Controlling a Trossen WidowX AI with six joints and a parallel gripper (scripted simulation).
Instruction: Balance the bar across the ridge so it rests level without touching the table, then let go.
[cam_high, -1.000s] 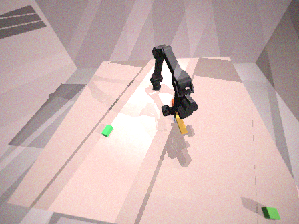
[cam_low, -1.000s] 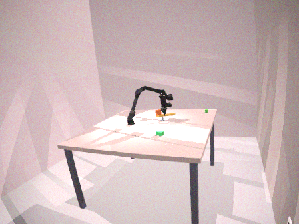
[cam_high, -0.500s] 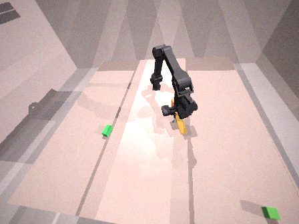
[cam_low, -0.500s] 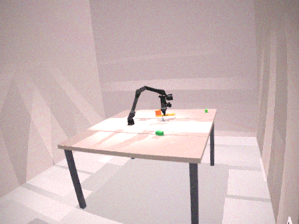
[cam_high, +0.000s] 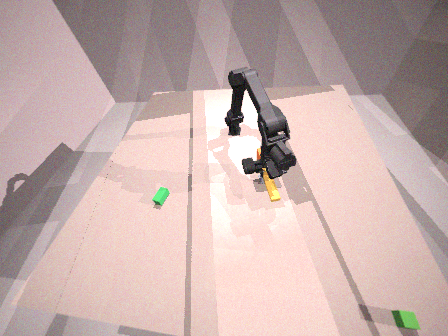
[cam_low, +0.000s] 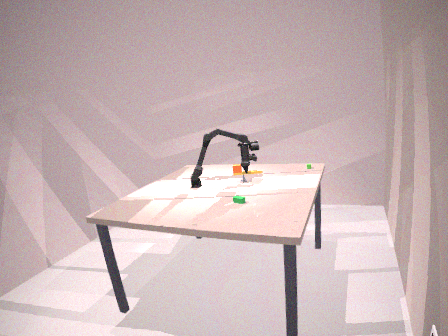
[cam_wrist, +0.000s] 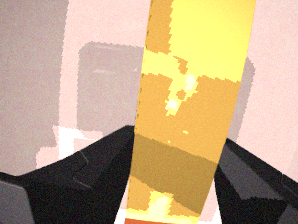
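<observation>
The grey piece is 30 mm behind my gripper tip, 10 mm to the right of it and 60 mm below it.
</observation>
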